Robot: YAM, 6 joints.
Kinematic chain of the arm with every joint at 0, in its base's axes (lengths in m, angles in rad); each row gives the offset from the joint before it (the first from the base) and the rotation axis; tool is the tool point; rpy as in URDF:
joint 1: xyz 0 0 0.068 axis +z
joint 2: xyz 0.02 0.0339 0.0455 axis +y
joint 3: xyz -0.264 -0.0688 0 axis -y
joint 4: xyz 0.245 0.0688 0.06 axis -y
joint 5: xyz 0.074 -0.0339 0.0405 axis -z
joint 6: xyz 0.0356 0 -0.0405 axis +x
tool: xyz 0 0 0 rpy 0 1.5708 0
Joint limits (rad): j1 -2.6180..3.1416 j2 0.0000..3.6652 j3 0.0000..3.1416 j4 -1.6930..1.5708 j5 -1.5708..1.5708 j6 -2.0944..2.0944
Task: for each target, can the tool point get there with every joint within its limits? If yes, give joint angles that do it. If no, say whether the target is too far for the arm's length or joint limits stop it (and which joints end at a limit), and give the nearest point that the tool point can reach.
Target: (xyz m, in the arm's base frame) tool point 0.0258 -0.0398 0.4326
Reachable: yes | joints -0.5555 0.7320 1.4720 -1.4435 0.6020 -0.7033
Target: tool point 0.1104 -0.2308 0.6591
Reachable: yes | joints -1.1344 1.6049 2.2697 0.2005 -0.0693 0.0862
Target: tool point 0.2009 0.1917 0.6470
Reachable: yes | joints 0.8823 2.0349 2.7860 0.8269 1.2165 -0.1364
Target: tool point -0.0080 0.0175 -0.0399
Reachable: yes | joints -1.7379 2.9992 0.3155 -0.1882 0.3080 -0.9353
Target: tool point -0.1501 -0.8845 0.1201
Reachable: no: too far | nearest point -0.1081 -0.6367 0.1182 | short by 0.251 m
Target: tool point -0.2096 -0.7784 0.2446
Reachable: no: too far | nearest point -0.1657 -0.6154 0.2164 | short by 0.171 m
